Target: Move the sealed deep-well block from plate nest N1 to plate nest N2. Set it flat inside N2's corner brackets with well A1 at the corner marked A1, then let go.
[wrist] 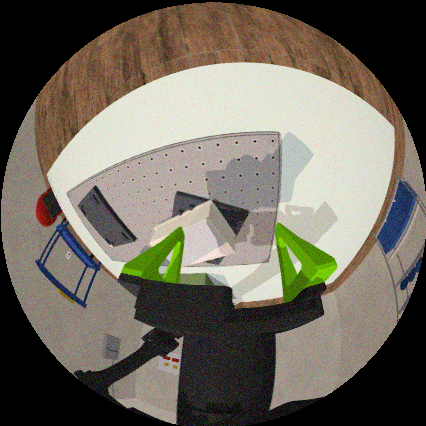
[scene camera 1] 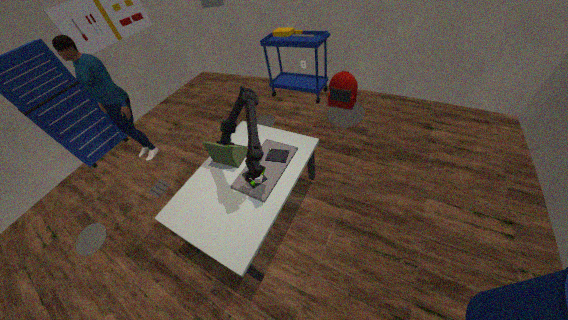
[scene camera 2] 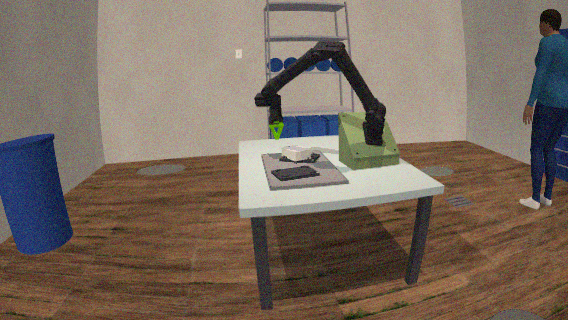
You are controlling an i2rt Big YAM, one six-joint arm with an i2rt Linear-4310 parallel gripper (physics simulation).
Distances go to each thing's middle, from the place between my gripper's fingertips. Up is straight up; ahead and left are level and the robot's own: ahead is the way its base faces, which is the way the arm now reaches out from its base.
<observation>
Right now my hand is 8 cm past the white block [wrist: 207, 235], 7 cm to the right of it and 6 cm above it. Round my hand: grey perforated plate [scene camera 2: 328, 173]: 8 cm behind, 18 cm to the left, 10 cm below.
</observation>
